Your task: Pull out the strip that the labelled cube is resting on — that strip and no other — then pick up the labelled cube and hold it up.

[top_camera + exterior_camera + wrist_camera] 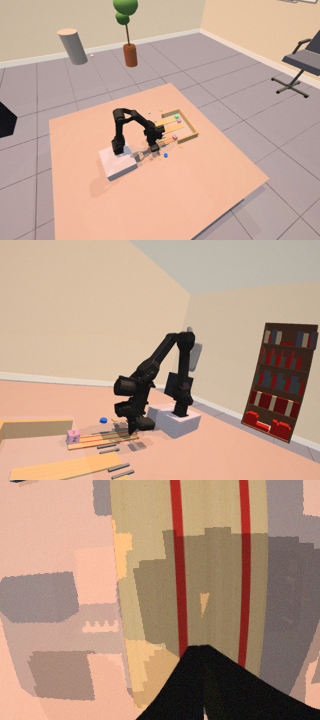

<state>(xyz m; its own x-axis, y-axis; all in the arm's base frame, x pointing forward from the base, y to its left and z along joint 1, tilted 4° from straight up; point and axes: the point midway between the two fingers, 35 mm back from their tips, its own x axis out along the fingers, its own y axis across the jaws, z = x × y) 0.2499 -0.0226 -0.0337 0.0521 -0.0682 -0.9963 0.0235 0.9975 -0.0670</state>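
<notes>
The strip is 10 cm ahead of my gripper tip. From my gripper tip the other things lie so: blue disc (12 cm to the right, 7 cm ahead).
</notes>
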